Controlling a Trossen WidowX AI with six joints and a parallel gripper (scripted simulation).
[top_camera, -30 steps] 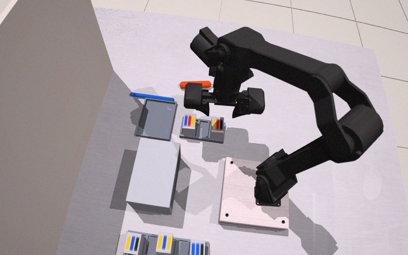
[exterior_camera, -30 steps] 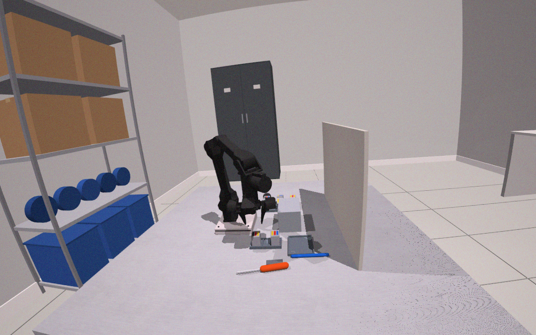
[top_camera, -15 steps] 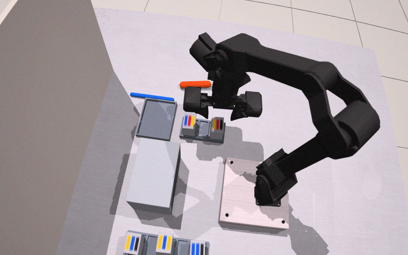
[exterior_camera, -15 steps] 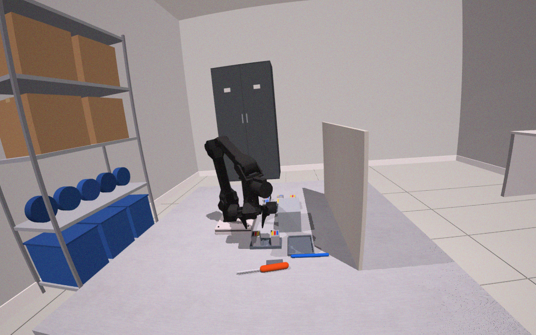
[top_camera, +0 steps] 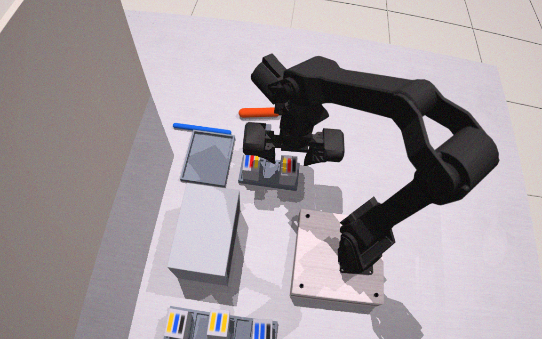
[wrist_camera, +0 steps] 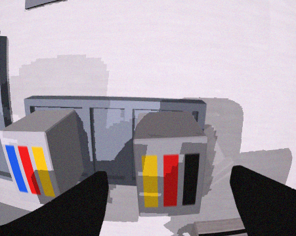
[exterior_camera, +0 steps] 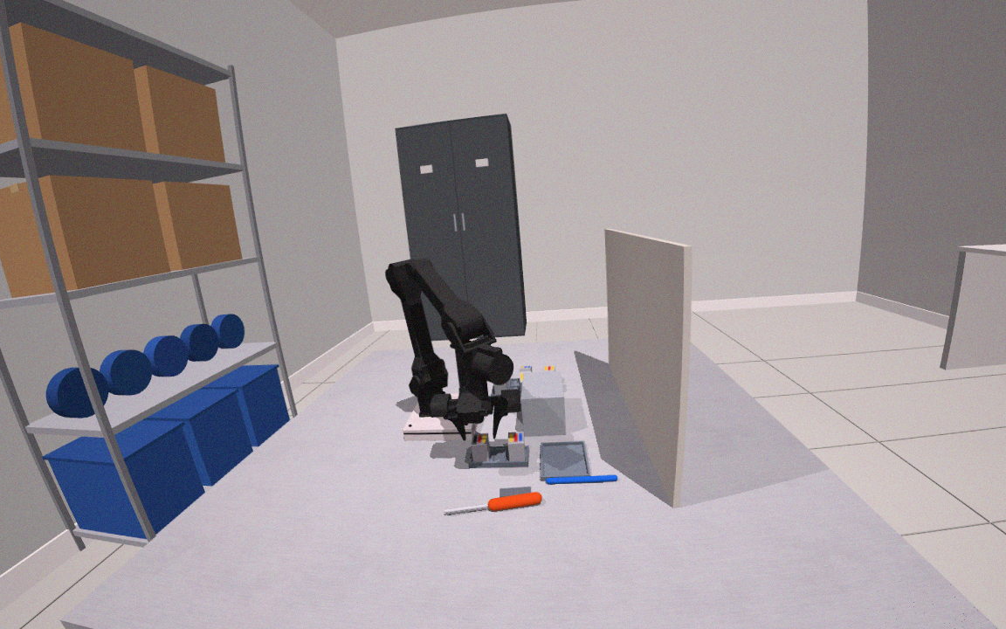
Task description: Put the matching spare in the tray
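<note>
The spare lies 10 mm below my gripper tip. Round my gripper tip: grey tray 180 mm ahead, 50 mm below, 20 mm to the right; blue pen 200 mm ahead, 90 mm to the right, 50 mm below; grey rack 50 mm below, 40 mm ahead.
</note>
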